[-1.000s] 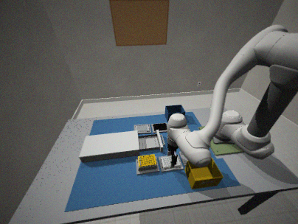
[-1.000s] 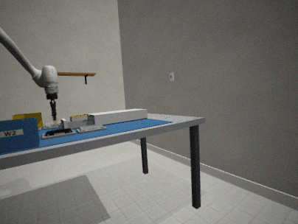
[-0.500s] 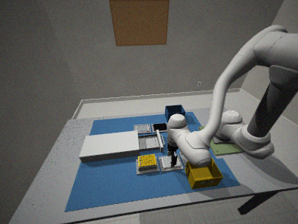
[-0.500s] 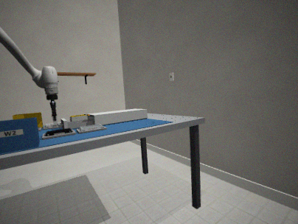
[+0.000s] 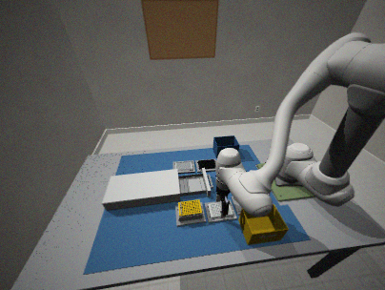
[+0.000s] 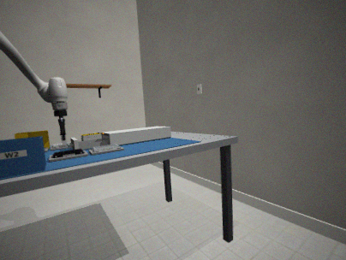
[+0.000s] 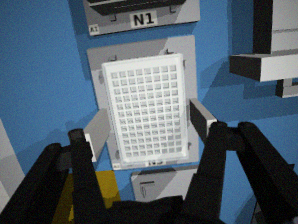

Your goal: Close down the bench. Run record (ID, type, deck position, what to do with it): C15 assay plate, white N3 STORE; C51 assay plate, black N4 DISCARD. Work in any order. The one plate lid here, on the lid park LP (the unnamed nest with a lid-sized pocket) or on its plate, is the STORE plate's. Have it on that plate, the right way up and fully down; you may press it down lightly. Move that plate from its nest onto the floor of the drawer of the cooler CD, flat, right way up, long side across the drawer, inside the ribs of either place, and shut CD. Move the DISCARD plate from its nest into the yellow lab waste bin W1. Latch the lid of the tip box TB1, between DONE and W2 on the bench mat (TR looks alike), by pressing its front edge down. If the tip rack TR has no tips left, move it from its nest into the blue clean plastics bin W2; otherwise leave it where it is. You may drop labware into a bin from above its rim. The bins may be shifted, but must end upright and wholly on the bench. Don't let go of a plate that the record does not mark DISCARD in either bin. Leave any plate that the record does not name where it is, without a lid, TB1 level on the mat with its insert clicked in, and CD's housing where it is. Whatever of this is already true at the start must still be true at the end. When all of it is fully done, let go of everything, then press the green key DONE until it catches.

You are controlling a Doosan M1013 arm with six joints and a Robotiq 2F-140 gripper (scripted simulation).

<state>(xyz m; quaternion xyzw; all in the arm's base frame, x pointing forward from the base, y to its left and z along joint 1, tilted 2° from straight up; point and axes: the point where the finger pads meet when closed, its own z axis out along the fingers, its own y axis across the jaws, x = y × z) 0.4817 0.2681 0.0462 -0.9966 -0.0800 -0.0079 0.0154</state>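
Right now my hand is 20 mm above the plate lid. The rest, counted from my hand: grey nest N3: 40 mm below; then N1 label: 100 mm ahead, 10 mm to the left, 40 mm below; then white plate: 30 mm below.
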